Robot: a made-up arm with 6 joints.
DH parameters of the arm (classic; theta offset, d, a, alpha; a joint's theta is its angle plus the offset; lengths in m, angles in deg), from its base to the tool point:
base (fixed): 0 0 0 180
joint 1: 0 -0.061 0.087 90
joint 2: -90 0.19 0.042 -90
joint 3: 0 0.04 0.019 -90
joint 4: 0 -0.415 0.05 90
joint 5: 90 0.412 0.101 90
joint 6: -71.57 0 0.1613 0
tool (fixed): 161.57 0.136 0 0
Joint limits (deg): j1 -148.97..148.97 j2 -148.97..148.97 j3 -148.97..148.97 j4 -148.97..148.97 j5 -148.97..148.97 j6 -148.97..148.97
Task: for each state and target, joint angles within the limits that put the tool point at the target. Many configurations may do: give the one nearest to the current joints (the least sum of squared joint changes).
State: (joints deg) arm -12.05 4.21 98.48 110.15 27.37 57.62
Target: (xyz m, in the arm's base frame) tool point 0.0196 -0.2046 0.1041
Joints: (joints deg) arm -12.18 1.40 108.22 106.80 29.04 61.80
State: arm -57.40 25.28 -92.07 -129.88 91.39 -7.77
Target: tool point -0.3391 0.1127 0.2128
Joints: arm -32.44 67.67 -71.08 -148.97 92.57 9.51
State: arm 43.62 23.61 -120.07 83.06 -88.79 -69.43
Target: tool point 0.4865 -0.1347 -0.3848
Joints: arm 30.64 -23.29 -123.92 63.36 -106.34 -70.12
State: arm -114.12 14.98 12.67 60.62 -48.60 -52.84
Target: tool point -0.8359 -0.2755 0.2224
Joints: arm -133.39 25.71 -10.84 50.68 -57.08 -82.30
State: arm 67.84 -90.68 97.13 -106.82 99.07 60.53
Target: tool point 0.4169 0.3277 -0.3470
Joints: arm 74.77 -105.24 88.41 -108.63 106.04 69.20
